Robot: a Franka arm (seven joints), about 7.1 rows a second.
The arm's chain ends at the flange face. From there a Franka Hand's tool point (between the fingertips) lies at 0.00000 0.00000 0.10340 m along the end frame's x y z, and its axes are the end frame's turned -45 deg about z.
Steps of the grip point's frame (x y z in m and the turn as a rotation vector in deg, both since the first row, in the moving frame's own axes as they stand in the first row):
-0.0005 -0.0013 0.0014 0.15 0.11 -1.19
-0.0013 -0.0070 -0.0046 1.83 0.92 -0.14
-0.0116 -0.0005 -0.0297 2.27 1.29 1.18
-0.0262 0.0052 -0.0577 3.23 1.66 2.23
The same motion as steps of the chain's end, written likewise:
-0.0012 -0.0002 0.0014 0.18 -0.03 -1.19
-0.0047 -0.0005 -0.0045 1.94 -0.64 -0.14
-0.0074 0.0124 -0.0296 2.52 -0.69 1.18
-0.0130 0.0285 -0.0575 3.46 -1.11 2.23

